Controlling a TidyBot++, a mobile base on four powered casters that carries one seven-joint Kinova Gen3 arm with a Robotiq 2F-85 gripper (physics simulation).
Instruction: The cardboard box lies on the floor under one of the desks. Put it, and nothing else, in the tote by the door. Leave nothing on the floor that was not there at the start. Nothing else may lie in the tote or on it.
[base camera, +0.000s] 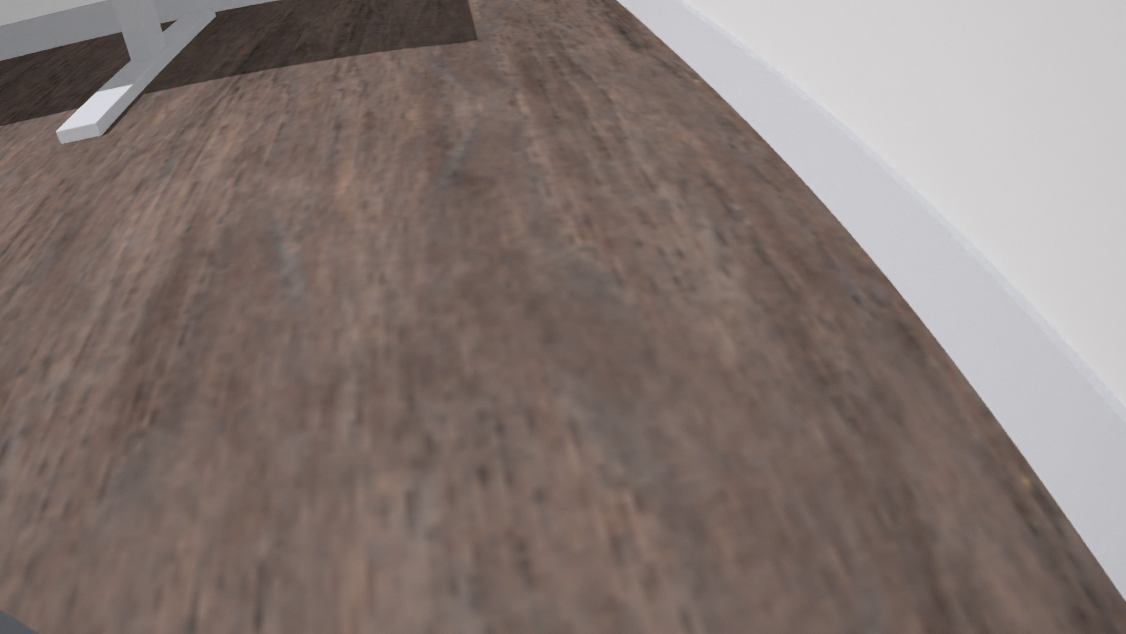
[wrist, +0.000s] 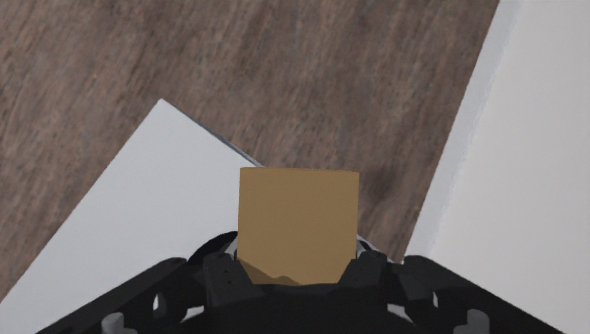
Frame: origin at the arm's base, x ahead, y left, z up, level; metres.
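Where they show: gripper, between the fingertips: (wrist: 295, 248).
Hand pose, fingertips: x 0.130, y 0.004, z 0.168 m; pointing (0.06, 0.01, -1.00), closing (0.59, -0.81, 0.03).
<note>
After its pixels a point has its place.
The cardboard box (wrist: 299, 225) {x 0.149, y 0.017, z 0.208 m} is a plain brown box at the lower middle of the wrist view. My gripper (wrist: 295, 248) {x 0.130, y 0.004, z 0.168 m} is shut on it, with one black finger at its left side and one at its right. The box is held above the robot's own light grey base top, part of which lies below and to the left of it. The gripper and the box do not show in the base camera view. The tote does not show in either view.
A white desk foot (base camera: 98, 114) {x 0.909, y 0.792, z -0.371 m} stands on the wooden floor (base camera: 504, 315) {x 0.483, y 0.062, z -0.396 m} at the upper left of the base view. A white wall (base camera: 984, 94) {x 0.536, y -0.312, z -0.194 m} (wrist: 540, 165) {x 0.457, y -0.331, z -0.105 m} with a pale skirting board (base camera: 890, 196) {x 0.586, y -0.286, z -0.325 m} (wrist: 462, 125) {x 0.584, y -0.287, z -0.350 m} runs along the right side in both views. The robot's grey base top (wrist: 135, 195) has a corner pointing up.
</note>
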